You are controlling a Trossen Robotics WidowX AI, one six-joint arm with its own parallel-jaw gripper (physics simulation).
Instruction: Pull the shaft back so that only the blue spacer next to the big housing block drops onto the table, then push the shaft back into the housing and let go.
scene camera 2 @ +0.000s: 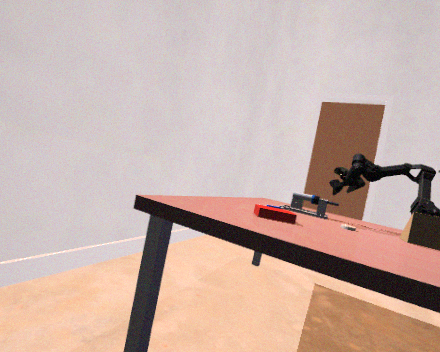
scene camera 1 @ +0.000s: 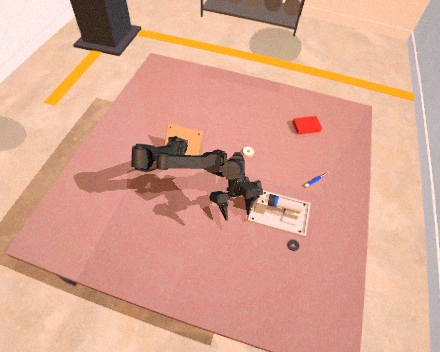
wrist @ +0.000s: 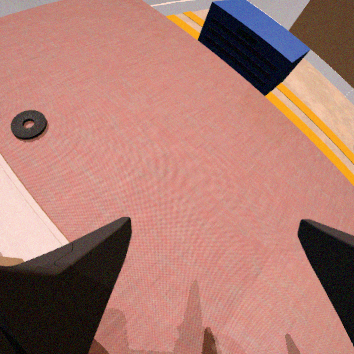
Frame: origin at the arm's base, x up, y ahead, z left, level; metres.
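Seen in the pictures: gripper, fingertip midpoint: [scene camera 2: 340, 193] [scene camera 1: 237, 217] [wrist: 215, 226]; arm's base, link origin: [scene camera 2: 432, 231] [scene camera 1: 179, 145].
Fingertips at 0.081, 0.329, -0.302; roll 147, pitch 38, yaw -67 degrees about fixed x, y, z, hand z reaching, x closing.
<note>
Pixels of each thing's top centre, then the offset from my fingertips to it, as dx, dy, dz. "*": a spot on its surface instead.
- thin dark shaft end, surface spot: [scene camera 2: 333, 204] * -0.063, +0.025, +0.147
- black washer, top centre: [wrist: 27, 122] [scene camera 1: 293, 245] -0.134, +0.230, +0.018
- white ring, top centre: [scene camera 2: 348, 225] [scene camera 1: 248, 151] -0.126, -0.038, +0.402
- blue-handled tool, top centre: [scene camera 1: 317, 177] -0.120, +0.285, +0.350
- red block, top centre: [scene camera 2: 275, 209] [scene camera 1: 307, 123] -0.108, +0.202, +0.651
The blue spacer [scene camera 1: 276, 201] [scene camera 2: 314, 198] sits on the shaft line beside the big pale housing block [scene camera 1: 291, 204] [scene camera 2: 298, 201], with a dark ring section next to it. The housing stands on a flat base plate [scene camera 1: 277, 226] [wrist: 19, 212]. The thin dark shaft end [scene camera 2: 333, 204] sticks out past the smaller upright support [scene camera 2: 322, 208]; the arm hides it in scene camera 1. My gripper [scene camera 1: 237, 216] [scene camera 2: 341, 192] [wrist: 215, 226] is open and empty, raised above the table beside the plate's shaft-end side. Its fingers point down at a slant.
A black washer [scene camera 1: 293, 245] [wrist: 29, 124] lies near the plate. A white ring [scene camera 1: 248, 151] [scene camera 2: 348, 227], a blue-handled tool [scene camera 1: 314, 181] and a red block [scene camera 1: 307, 125] [scene camera 2: 275, 213] lie on the table. A blue-topped box [wrist: 255, 45] stands beyond the table edge.
</note>
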